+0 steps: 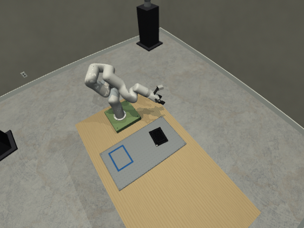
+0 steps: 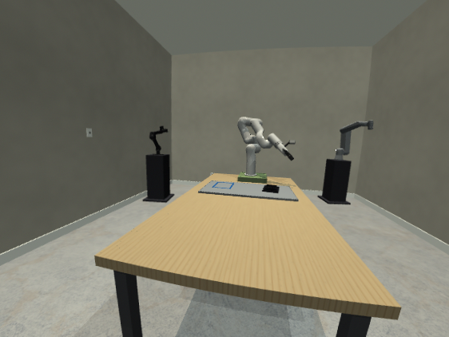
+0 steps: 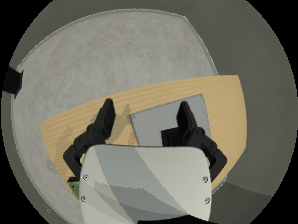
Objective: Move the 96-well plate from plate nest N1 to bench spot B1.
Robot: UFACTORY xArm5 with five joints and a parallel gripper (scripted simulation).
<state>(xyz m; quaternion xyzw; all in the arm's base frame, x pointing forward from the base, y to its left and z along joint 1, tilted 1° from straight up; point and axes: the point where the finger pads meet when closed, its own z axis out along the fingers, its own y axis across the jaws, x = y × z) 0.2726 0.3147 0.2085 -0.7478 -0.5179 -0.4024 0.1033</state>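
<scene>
My gripper is now 23 cm above the black 96-well plate, 19 cm to the left of it and 15 cm short of it. Round my hand: black plate nest N1 (24 cm below, 19 cm to the right, 15 cm ahead).
</scene>
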